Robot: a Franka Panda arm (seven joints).
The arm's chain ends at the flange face. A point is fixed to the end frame.
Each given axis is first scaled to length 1.
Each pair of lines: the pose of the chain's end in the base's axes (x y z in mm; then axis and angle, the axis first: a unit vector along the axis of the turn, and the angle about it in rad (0 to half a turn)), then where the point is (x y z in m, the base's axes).
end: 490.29 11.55 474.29 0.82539 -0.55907 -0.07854 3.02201
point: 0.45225 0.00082 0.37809
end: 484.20 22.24 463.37 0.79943 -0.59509 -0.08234 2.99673
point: 0.44335 0.01250 0.36822
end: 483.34 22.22 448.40 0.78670 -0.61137 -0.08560 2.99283
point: 0.44143 0.01383 0.35359
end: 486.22 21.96 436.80 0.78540 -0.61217 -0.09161 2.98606
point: 0.44299 0.01386 0.34256
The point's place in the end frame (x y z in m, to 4 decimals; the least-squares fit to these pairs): 0.0021 0.0207 0.1019
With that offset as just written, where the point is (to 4 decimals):
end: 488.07 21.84 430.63 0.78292 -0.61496 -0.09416 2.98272
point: 0.4442 0.0140 0.3367
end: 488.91 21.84 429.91 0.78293 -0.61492 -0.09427 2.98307
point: 0.4451 0.0141 0.3359
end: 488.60 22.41 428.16 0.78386 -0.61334 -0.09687 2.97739
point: 0.4441 0.0144 0.3345
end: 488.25 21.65 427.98 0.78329 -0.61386 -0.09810 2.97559
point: 0.4434 0.0137 0.3345
